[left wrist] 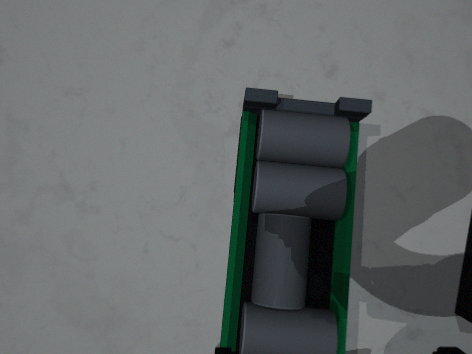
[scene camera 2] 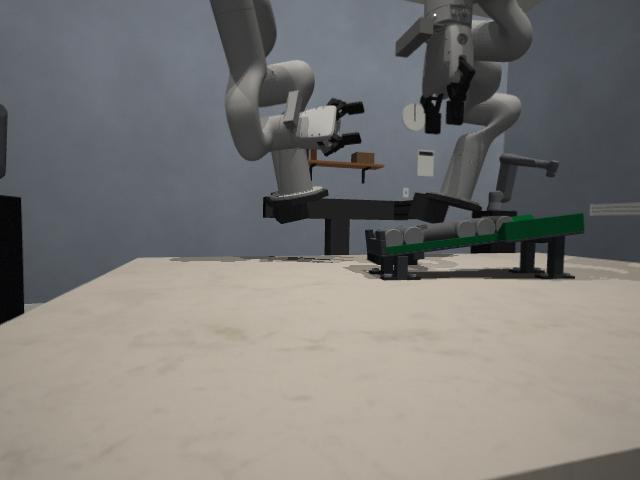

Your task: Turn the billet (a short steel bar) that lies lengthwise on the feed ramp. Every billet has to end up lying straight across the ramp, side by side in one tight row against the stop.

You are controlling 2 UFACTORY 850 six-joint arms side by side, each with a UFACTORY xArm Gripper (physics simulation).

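The green feed ramp [scene camera 2: 542, 227] [left wrist: 231, 280] slopes down to a dark stop [scene camera 2: 376, 245] [left wrist: 306, 105]. Two grey billets [scene camera 2: 403, 236] [left wrist: 302, 137] lie across it, side by side at the stop. The lengthwise billet [scene camera 2: 439, 231] [left wrist: 281, 261] lies just uphill of them, nearer the left rail in the left wrist view. Three more crosswise billets [scene camera 2: 484, 226] lie above it; the lowest of these [left wrist: 290, 330] shows in the left wrist view. My left gripper [scene camera 2: 444, 117] is open, pointing down above the ramp. My right gripper [scene camera 2: 356, 122] is open and empty, away from the ramp, pointing sideways.
The ramp stands on dark legs [scene camera 2: 555, 258] on the pale table [scene camera 2: 310, 361]. The mounting beam [scene camera 2: 351, 208] of both arms is behind the table. A wall shelf [scene camera 2: 341, 164] with a box and another small grey arm [scene camera 2: 509, 178] are in the background.
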